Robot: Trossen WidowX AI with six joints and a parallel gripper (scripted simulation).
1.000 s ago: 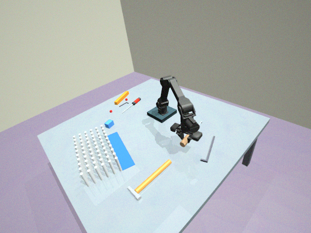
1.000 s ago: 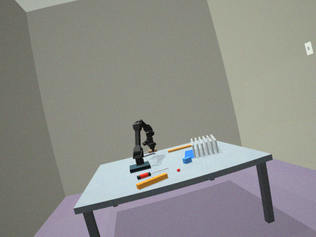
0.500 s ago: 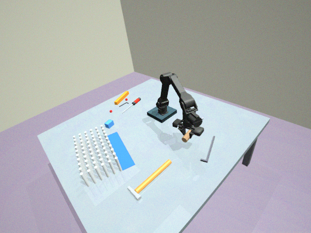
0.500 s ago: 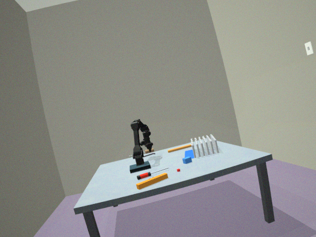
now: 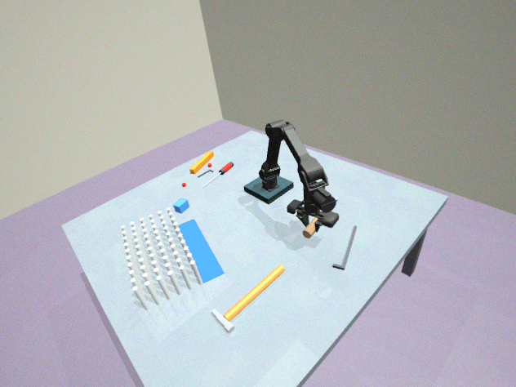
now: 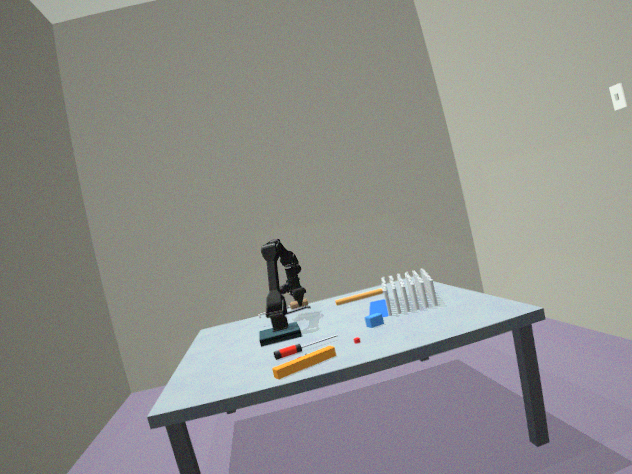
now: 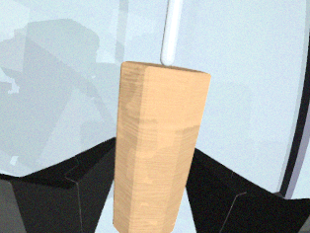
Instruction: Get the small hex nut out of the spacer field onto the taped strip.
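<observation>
The thin-rod tool lies 10 cm behind my gripper tip, 2 cm to the right of it and 1 cm above it. The rest, counted from my gripper tip: hex key: 2 cm ahead, 78 cm to the right, 4 cm below; then blue taped strip: 35 cm ahead, 30 cm to the right, 5 cm below; then blue block: 28 cm ahead, 58 cm to the right, 3 cm below.
</observation>
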